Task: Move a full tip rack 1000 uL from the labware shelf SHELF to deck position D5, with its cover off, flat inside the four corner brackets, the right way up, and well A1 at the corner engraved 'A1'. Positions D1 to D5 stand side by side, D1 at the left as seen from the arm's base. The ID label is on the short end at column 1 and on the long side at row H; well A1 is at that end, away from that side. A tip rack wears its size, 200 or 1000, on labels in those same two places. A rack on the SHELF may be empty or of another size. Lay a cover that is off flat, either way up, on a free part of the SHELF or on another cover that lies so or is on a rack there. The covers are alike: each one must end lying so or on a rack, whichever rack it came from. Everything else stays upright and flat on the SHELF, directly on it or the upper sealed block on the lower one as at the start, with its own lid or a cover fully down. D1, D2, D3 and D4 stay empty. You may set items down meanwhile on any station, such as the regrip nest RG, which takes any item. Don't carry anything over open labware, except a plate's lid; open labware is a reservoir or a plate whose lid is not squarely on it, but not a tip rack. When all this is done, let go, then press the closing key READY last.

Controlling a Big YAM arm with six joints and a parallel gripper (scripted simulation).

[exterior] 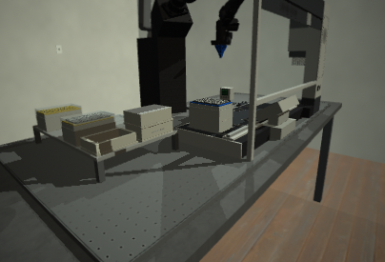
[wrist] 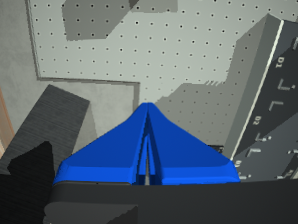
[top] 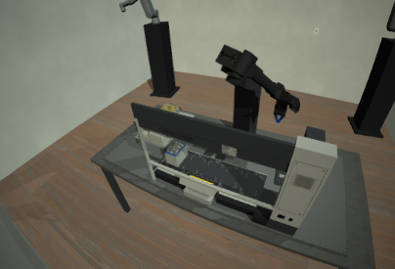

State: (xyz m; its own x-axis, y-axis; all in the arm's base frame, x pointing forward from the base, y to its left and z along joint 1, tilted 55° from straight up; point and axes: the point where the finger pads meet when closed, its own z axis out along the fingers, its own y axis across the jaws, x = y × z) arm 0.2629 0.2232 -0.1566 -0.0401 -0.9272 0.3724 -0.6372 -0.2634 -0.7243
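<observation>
My hand is 6 cm to the right of the green-faced box and 22 cm above it. Round my hand: dark gantry beam 46 cm ahead, 33 cm to the right, 21 cm above; shelf label 5 cm behind, 65 cm to the right, 30 cm below; tip rack 23 cm ahead, 58 cm to the right, 18 cm below.
</observation>
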